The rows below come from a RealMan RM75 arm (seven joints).
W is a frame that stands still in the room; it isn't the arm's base.
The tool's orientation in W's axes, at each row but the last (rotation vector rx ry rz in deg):
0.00, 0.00, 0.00
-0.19, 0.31, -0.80
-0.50, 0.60, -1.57
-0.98, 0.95, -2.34
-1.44, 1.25, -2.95
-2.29, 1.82, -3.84
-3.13, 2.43, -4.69
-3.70, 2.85, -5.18
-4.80, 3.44, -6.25
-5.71, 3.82, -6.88
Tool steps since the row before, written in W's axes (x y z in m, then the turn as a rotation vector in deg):
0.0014, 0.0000, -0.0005, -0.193, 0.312, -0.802
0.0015, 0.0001, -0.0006, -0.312, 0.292, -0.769
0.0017, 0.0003, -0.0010, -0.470, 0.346, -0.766
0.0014, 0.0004, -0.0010, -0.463, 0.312, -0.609
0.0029, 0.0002, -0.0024, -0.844, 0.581, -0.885
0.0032, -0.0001, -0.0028, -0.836, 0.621, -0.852
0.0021, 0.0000, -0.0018, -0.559, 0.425, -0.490
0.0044, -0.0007, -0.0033, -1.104, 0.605, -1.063
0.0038, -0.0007, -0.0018, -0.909, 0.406, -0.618
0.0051, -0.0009, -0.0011, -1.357, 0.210, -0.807
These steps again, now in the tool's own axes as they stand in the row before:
0.0014, 0.0000, -0.0005, -0.193, 0.312, -0.802
0.0015, 0.0001, -0.0006, -0.312, 0.290, -0.770
0.0017, 0.0004, -0.0010, -0.471, 0.340, -0.768
0.0014, 0.0005, -0.0010, -0.465, 0.303, -0.611
0.0029, 0.0004, -0.0023, -0.854, 0.560, -0.889
0.0033, 0.0002, -0.0027, -0.850, 0.599, -0.854
0.0022, 0.0003, -0.0017, -0.572, 0.405, -0.491
0.0046, -0.0001, -0.0031, -1.104, 0.574, -1.080
0.0039, -0.0001, -0.0016, -0.913, 0.359, -0.641
0.0052, -0.0002, -0.0008, -1.321, 0.133, -0.879

